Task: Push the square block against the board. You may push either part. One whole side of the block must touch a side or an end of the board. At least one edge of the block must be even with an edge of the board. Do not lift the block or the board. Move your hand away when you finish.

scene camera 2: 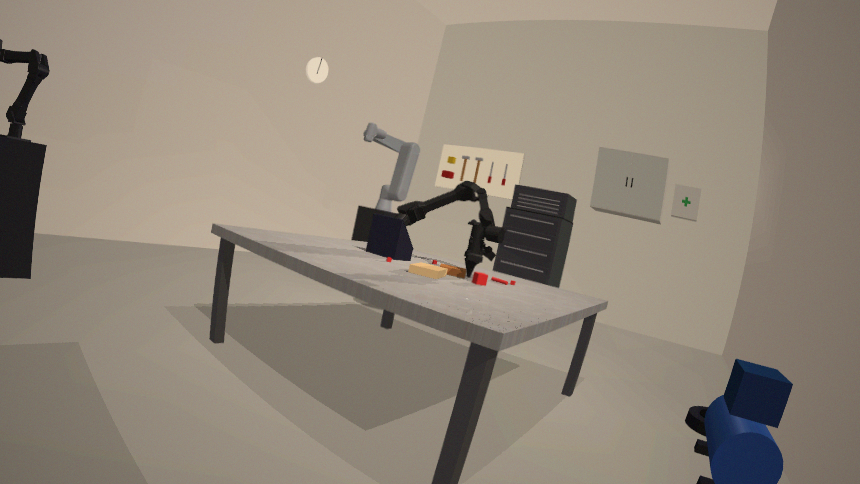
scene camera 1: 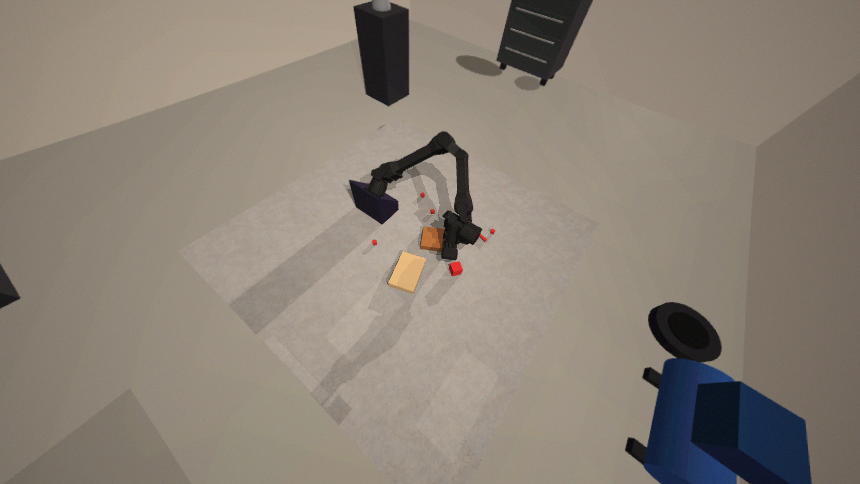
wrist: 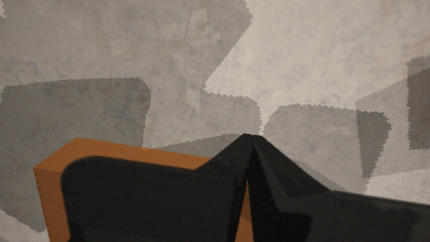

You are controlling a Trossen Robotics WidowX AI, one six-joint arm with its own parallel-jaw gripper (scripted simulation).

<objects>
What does my gripper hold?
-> Nothing.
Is my gripper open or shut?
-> Shut.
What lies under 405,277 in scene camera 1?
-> A tan board.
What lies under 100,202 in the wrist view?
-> My gripper.
</objects>
